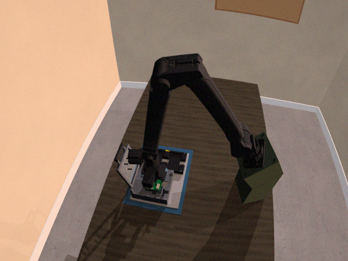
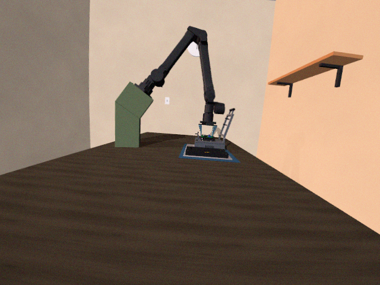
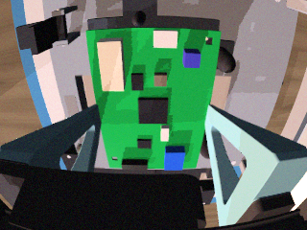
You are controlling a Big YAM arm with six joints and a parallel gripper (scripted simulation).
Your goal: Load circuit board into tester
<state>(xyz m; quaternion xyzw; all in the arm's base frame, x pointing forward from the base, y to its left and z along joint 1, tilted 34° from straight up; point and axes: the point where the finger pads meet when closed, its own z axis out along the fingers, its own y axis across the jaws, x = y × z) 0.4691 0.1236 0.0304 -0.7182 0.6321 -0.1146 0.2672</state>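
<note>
Now: the green circuit board right at my hand. Round my hand: black latch hook: 7 cm behind, 4 cm to the left; then tester lid: 12 cm ahead, 2 cm to the left, 9 cm above.
</note>
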